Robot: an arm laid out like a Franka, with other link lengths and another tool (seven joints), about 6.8 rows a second.
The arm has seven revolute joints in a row. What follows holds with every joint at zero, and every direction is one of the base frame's. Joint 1 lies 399.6 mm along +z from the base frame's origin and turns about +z. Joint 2 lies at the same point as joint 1 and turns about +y. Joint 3 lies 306.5 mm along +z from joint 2 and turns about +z. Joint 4 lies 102.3 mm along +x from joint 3 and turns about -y. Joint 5 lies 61.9 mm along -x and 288 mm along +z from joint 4 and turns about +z. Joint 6 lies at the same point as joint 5 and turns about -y. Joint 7 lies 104.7 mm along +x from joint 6 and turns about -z. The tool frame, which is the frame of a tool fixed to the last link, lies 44 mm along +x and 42 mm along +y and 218.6 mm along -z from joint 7; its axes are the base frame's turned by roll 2.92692, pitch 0 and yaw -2.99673 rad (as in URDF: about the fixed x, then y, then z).
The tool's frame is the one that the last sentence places.
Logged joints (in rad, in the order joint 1, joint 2, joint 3, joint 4, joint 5, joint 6, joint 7), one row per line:
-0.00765, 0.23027, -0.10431, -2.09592, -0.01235, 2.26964, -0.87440
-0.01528, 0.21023, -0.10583, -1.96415, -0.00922, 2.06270, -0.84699
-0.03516, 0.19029, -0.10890, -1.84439, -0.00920, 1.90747, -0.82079
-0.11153, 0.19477, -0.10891, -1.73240, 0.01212, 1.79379, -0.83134
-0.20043, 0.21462, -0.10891, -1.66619, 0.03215, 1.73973, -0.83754
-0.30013, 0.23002, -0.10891, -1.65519, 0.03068, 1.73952, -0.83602
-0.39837, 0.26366, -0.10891, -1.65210, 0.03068, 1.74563, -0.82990
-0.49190, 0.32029, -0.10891, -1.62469, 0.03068, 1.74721, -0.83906
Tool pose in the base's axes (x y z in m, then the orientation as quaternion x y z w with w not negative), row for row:
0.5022, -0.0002, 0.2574, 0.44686, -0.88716, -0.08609, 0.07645
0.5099, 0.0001, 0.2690, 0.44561, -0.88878, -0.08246, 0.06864
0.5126, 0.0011, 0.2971, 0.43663, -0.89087, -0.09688, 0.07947
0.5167, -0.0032, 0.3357, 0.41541, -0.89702, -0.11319, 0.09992
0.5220, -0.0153, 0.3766, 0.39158, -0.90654, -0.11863, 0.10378
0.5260, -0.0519, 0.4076, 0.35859, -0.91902, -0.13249, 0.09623
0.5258, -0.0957, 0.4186, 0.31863, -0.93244, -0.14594, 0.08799
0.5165, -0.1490, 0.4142, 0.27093, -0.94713, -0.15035, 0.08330
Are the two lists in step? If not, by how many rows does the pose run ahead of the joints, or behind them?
The pose runs 2 rows behind the joints: the pose in row i belongs to the joints in row i - 2.
